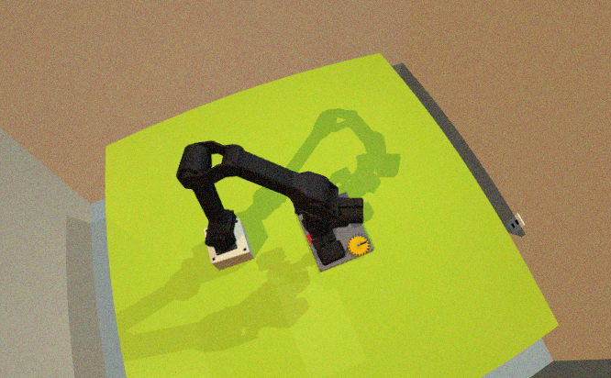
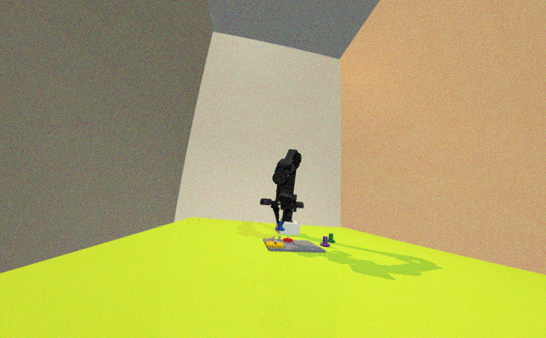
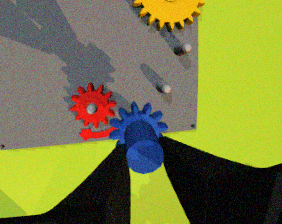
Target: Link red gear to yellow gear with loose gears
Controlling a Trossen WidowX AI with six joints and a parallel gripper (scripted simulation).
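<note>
Now: gripper tip 6 cm above the red gear, 4 cm to the right of it and 1 cm short of it. Round my gripper tip: blue gear: 1 cm below; then purple gear: 19 cm to the left, 6 cm below, 5 cm ahead; then green gear: 27 cm to the left, 6 cm below, 3 cm behind.
</note>
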